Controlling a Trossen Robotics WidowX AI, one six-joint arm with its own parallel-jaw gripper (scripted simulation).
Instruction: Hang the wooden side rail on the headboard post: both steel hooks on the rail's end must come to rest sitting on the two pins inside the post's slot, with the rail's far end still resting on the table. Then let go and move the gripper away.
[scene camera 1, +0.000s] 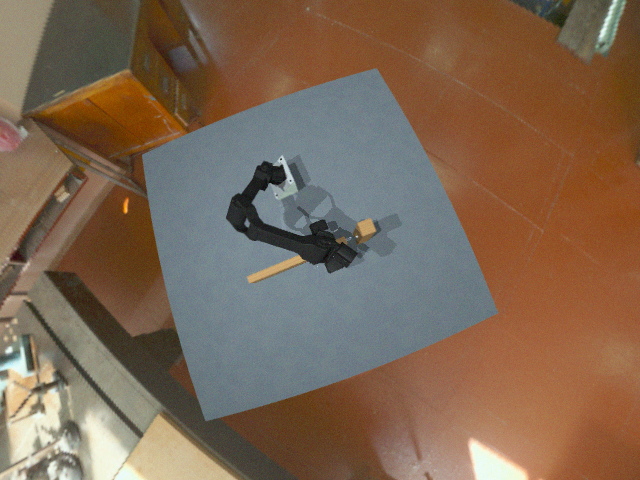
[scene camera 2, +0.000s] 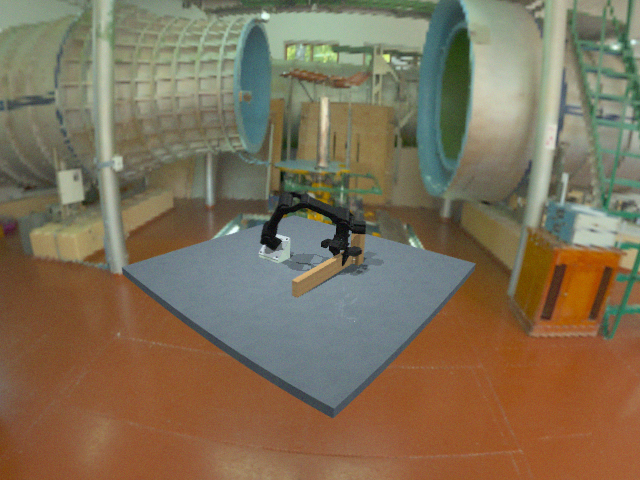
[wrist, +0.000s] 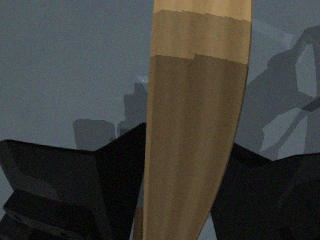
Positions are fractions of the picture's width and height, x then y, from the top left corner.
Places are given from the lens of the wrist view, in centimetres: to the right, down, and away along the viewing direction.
my gripper (wrist: 0.54, 0.55): 1, 1, 10
wooden side rail (wrist: 0.62, 0.26): 1, -1, 4
